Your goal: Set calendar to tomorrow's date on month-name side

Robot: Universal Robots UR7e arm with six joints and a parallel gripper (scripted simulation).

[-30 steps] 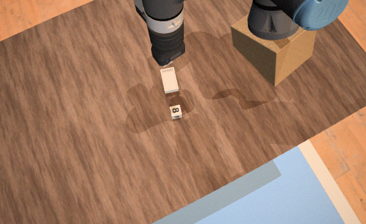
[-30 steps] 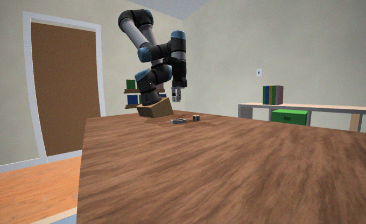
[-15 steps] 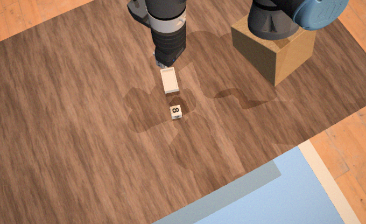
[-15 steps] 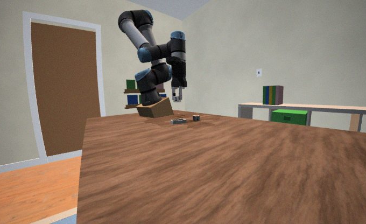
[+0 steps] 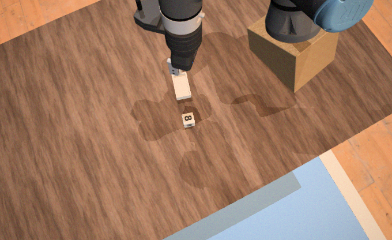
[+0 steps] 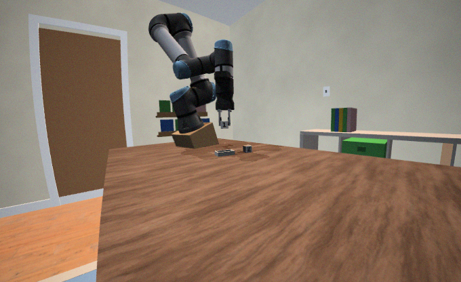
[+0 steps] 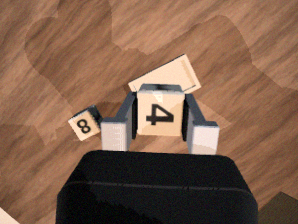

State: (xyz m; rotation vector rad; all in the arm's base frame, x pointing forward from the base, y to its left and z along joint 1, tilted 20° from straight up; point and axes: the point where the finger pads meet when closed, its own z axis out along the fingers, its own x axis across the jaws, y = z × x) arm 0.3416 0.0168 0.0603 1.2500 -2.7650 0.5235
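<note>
Now: the calendar tray 10 mm behind my hand and 130 mm below it. Also, from my hand: digit cube 10 mm below.
</note>
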